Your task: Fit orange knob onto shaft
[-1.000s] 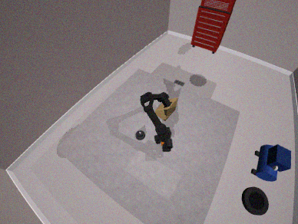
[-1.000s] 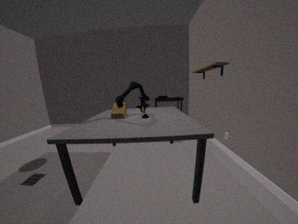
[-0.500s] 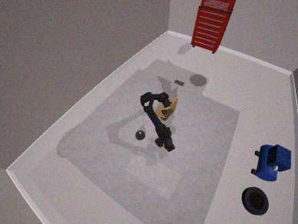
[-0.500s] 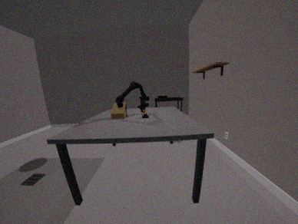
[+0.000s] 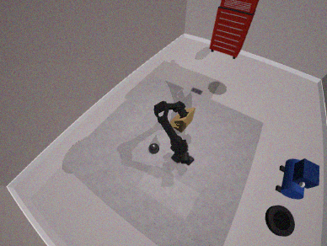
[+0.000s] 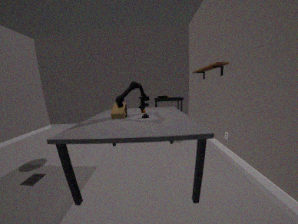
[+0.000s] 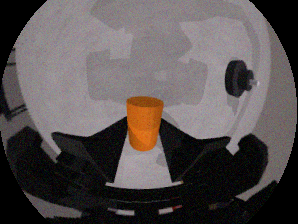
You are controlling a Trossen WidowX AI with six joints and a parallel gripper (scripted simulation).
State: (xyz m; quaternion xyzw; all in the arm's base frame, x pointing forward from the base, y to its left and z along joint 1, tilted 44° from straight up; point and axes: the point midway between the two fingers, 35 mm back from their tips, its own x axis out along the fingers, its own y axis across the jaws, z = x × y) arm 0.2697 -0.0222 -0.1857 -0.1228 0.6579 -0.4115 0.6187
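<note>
My gripper tip is now 1 cm short of the orange knob and 1 cm below it. Round my gripper tip: dark round pedestal (2 cm ahead, 23 cm to the right, 1 cm above).
</note>
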